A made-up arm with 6 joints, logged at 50 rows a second.
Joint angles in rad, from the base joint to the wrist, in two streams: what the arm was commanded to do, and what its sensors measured. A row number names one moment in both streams.
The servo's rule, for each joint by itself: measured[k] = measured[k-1] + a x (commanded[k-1-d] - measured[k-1]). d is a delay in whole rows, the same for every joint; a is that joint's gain. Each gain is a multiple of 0.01, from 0.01 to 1. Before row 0 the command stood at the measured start. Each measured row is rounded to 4 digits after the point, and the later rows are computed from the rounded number. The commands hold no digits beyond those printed.
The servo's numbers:
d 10
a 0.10 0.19 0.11 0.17 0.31 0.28
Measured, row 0:
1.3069, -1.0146, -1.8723, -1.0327, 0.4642, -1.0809
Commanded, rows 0 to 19:
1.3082, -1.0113, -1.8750, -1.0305, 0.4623, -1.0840
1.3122, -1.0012, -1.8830, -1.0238, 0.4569, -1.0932
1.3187, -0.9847, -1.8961, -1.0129, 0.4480, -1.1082
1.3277, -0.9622, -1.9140, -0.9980, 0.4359, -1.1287
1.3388, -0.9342, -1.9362, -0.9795, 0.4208, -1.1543
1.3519, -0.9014, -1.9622, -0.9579, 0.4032, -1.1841
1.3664, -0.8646, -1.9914, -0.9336, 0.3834, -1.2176
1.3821, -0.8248, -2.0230, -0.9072, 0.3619, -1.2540
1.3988, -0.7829, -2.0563, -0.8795, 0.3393, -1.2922
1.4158, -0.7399, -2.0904, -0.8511, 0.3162, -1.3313
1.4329, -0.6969, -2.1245, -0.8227, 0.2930, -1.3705
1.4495, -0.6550, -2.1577, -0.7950, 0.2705, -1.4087
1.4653, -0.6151, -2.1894, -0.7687, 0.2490, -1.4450
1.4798, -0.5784, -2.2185, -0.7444, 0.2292, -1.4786
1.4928, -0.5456, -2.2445, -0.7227, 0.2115, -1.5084
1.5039, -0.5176, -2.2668, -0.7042, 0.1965, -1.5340
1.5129, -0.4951, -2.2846, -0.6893, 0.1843, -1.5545
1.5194, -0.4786, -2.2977, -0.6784, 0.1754, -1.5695
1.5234, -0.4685, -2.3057, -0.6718, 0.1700, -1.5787
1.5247, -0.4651, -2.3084, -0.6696, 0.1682, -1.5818
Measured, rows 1 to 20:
1.3069, -1.0146, -1.8723, -1.0327, 0.4642, -1.0809
1.3069, -1.0146, -1.8723, -1.0327, 0.4642, -1.0809
1.3069, -1.0146, -1.8723, -1.0327, 0.4642, -1.0809
1.3069, -1.0146, -1.8723, -1.0327, 0.4642, -1.0809
1.3069, -1.0146, -1.8723, -1.0327, 0.4642, -1.0809
1.3069, -1.0146, -1.8723, -1.0327, 0.4642, -1.0809
1.3069, -1.0146, -1.8723, -1.0327, 0.4642, -1.0809
1.3069, -1.0146, -1.8723, -1.0327, 0.4642, -1.0809
1.3069, -1.0146, -1.8723, -1.0327, 0.4642, -1.0809
1.3069, -1.0146, -1.8723, -1.0327, 0.4642, -1.0809
1.3070, -1.0140, -1.8726, -1.0323, 0.4636, -1.0818
1.3075, -1.0116, -1.8737, -1.0309, 0.4615, -1.0850
1.3086, -1.0065, -1.8762, -1.0278, 0.4573, -1.0915
1.3105, -0.9981, -1.8804, -1.0227, 0.4507, -1.1019
1.3133, -0.9860, -1.8865, -1.0154, 0.4414, -1.1166
1.3172, -0.9699, -1.8948, -1.0056, 0.4296, -1.1355
1.3221, -0.9499, -1.9054, -0.9934, 0.4153, -1.1585
1.3281, -0.9261, -1.9183, -0.9787, 0.3987, -1.1852
1.3352, -0.8989, -1.9335, -0.9618, 0.3803, -1.2152
1.3433, -0.8687, -1.9508, -0.9430, 0.3604, -1.2477

